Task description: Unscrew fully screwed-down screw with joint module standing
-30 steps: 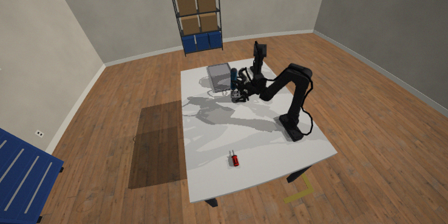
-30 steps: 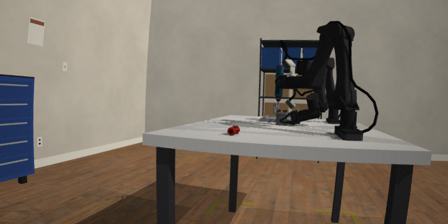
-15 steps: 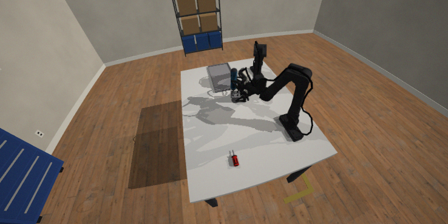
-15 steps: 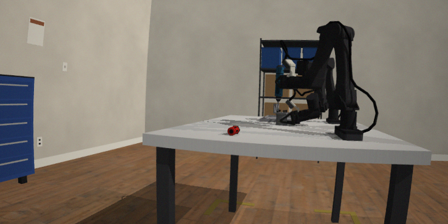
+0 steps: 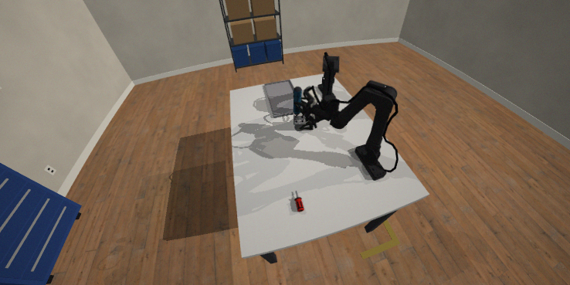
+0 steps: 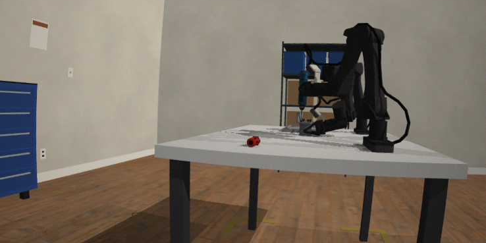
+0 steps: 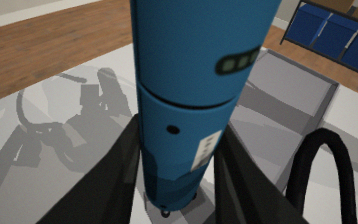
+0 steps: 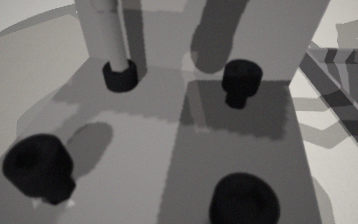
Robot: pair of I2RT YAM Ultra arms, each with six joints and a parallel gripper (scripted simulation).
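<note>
My right gripper is now 1 cm below the joint module. Also, from my right hand: bit 2 cm ahead, 1 cm to the left, 7 cm above; then flat grey tray 4 cm ahead, 34 cm to the right, 2 cm below; then grey bracket 5 cm above.
</note>
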